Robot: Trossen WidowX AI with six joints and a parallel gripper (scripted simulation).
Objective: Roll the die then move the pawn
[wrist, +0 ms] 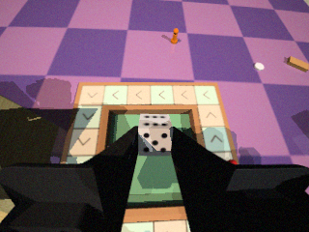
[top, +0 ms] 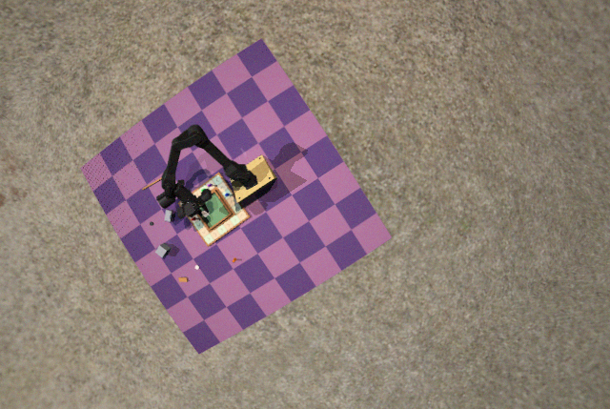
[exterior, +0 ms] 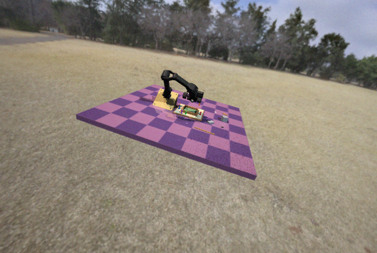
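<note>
My gripper tip is right at the white die. Also, from my gripper tip: green tray (120 mm below).
</note>
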